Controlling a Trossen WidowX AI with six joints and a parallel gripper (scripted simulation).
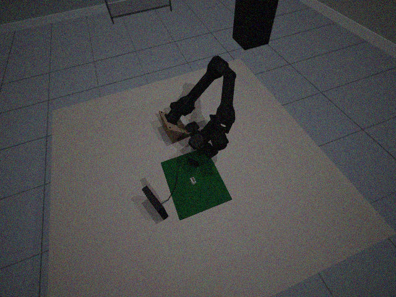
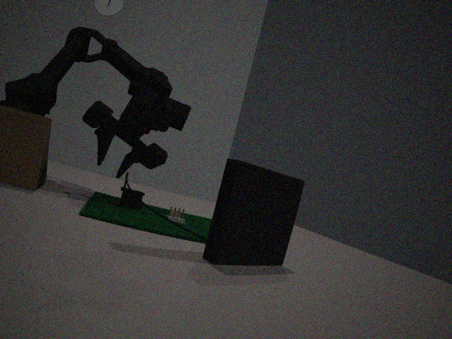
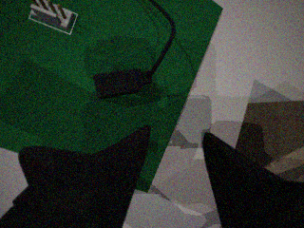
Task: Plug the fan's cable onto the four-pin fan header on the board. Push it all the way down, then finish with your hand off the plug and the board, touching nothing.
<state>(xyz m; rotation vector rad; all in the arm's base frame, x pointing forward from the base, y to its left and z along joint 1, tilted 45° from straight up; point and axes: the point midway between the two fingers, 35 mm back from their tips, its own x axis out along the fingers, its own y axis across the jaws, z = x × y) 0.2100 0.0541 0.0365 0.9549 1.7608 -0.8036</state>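
Now: gripper tip 60 mm short of the black plug, 20 mm to the left of it and 40 mm above it. The rest, counted from my gripper tip: green board 130 mm ahead, 50 mm to the right, 70 mm below; white four-pin fan header 130 mm ahead, 60 mm to the right, 60 mm below; black fan 190 mm ahead, 230 mm to the right.
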